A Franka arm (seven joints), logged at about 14 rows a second.
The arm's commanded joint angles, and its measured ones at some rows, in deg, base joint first. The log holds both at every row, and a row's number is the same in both.
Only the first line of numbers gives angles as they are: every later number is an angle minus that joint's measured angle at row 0.
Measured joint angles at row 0: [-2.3 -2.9 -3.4 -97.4 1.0 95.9 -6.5]
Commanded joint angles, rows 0 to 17: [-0.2 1.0 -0.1 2.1 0.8 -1.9 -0.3]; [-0.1 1.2 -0.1 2.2 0.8 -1.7 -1.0]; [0.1 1.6 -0.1 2.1 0.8 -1.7 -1.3]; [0.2 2.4 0.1 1.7 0.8 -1.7 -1.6]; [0.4 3.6 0.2 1.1 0.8 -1.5 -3.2]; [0.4 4.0 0.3 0.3 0.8 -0.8 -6.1]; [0.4 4.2 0.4 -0.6 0.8 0.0 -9.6]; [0.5 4.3 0.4 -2.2 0.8 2.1 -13.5]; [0.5 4.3 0.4 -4.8 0.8 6.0 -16.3]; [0.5 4.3 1.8 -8.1 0.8 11.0 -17.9]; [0.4 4.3 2.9 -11.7 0.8 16.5 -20.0]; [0.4 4.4 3.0 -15.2 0.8 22.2 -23.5]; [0.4 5.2 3.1 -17.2 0.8 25.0 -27.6]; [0.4 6.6 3.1 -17.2 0.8 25.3 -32.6]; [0.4 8.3 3.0 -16.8 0.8 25.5 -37.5]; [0.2 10.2 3.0 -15.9 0.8 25.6 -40.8]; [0.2 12.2 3.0 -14.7 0.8 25.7 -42.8]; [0.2 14.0 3.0 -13.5 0.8 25.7 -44.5]
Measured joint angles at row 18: [0.3 10.4 3.2 -16.4 0.1 25.3 -39.5]
